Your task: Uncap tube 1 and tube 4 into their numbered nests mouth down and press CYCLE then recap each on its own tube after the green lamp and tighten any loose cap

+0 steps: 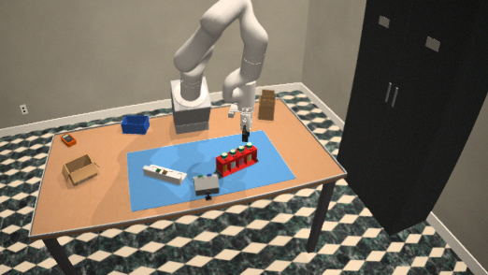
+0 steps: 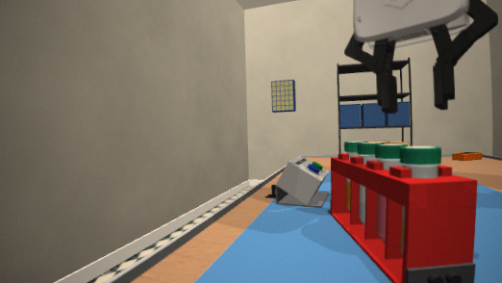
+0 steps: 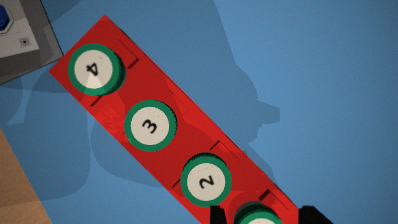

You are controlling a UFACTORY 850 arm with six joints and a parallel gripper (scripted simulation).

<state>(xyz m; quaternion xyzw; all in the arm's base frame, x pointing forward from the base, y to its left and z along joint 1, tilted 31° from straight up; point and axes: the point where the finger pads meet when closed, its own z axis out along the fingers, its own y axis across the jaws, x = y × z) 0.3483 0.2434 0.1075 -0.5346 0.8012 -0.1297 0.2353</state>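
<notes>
My gripper is now 6 cm above the green cap and 2 cm to the right of it. Round my hand: key housing 23 cm to the right, 16 cm ahead, 12 cm below; then blue cycle key 21 cm to the right, 14 cm ahead, 11 cm below; then tube cap 12 cm to the right, 6 cm below, 6 cm ahead.
</notes>
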